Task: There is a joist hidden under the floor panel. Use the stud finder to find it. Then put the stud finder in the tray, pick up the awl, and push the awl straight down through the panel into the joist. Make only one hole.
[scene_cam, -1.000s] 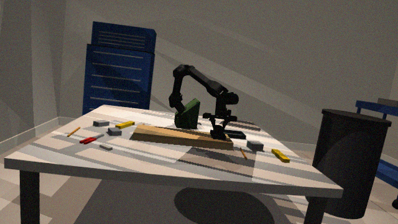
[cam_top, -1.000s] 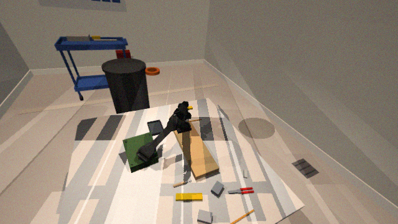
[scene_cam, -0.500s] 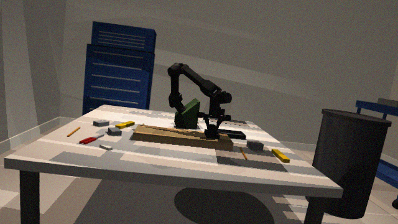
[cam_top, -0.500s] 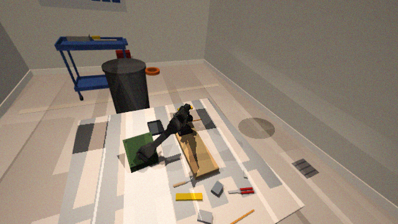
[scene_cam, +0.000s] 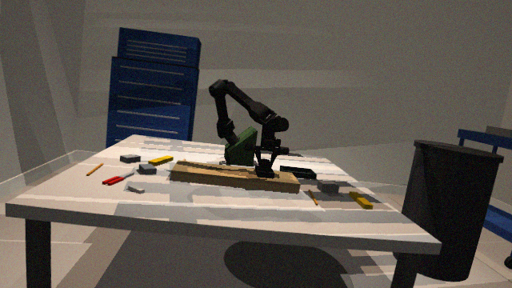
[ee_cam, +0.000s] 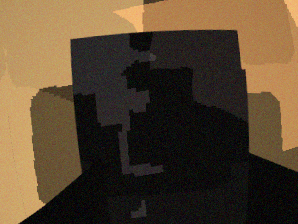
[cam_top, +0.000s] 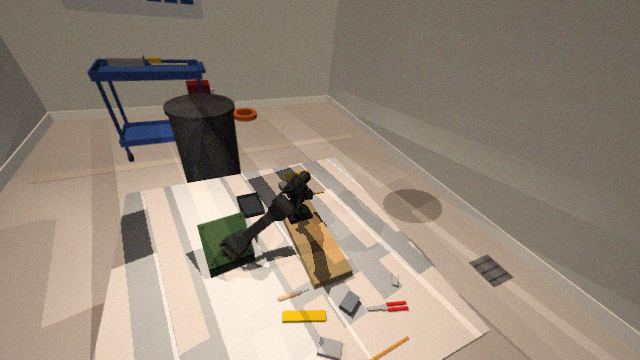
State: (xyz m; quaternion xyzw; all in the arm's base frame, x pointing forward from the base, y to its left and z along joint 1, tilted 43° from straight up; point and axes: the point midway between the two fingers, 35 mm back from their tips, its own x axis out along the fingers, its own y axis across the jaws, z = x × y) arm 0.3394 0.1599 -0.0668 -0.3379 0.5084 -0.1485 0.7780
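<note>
The black tray lies 24 cm behind my gripper tip, 18 cm to the left of it and 5 cm below it. Also, from my gripper tip: awl (39 cm to the right, 12 cm behind, 6 cm below); stud finder (2 cm behind, 2 cm above).
</note>
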